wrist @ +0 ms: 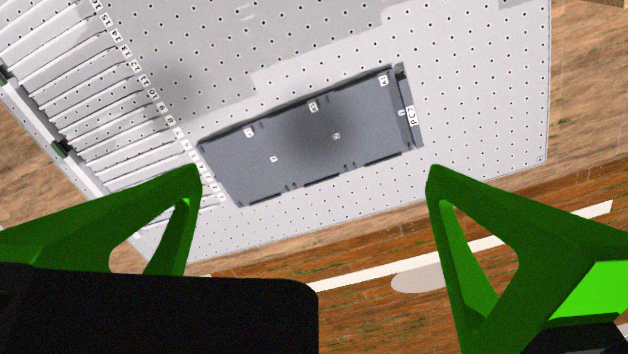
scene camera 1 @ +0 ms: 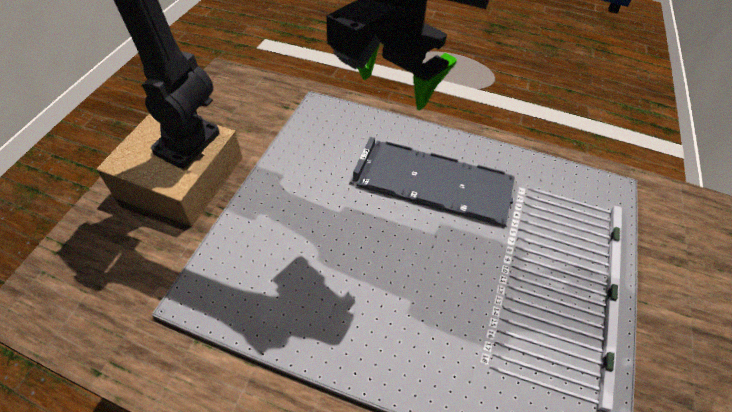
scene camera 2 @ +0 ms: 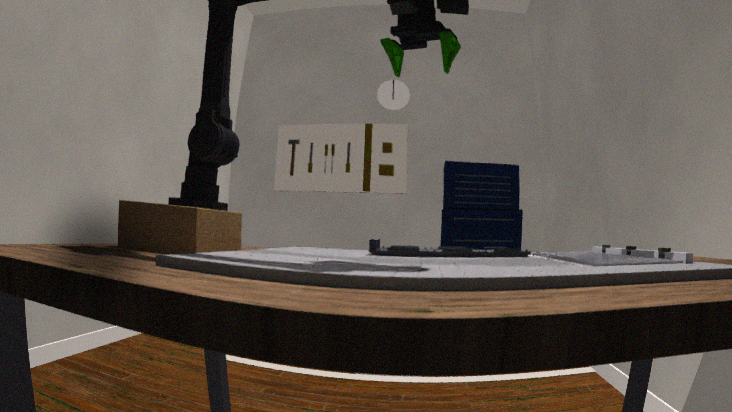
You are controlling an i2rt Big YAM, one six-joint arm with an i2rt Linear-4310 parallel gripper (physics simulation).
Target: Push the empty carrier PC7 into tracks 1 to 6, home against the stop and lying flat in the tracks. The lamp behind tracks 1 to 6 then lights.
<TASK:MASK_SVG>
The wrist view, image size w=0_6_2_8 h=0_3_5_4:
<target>my gripper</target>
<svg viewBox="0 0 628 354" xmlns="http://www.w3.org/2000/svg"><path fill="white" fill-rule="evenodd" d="M431 165L425 186L425 196L461 354L628 354L628 342L613 322L628 308L628 232L490 186L440 164ZM452 204L516 252L519 261L518 270L500 298L473 255ZM318 296L310 286L290 279L183 276L203 193L198 167L195 163L189 163L130 188L0 231L0 354L319 354ZM175 204L161 241L143 273L112 273L109 268L111 251Z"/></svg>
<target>dark grey carrier PC7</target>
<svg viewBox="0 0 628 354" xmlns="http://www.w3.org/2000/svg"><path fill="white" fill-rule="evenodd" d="M408 80L403 73L394 75L393 69L390 67L199 143L195 147L215 174L214 178L217 183L220 182L237 207L242 208L280 197L281 194L302 187L307 188L339 177L341 174L364 166L366 168L402 156L403 153L415 150L414 146L416 149L424 147Z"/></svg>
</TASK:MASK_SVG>
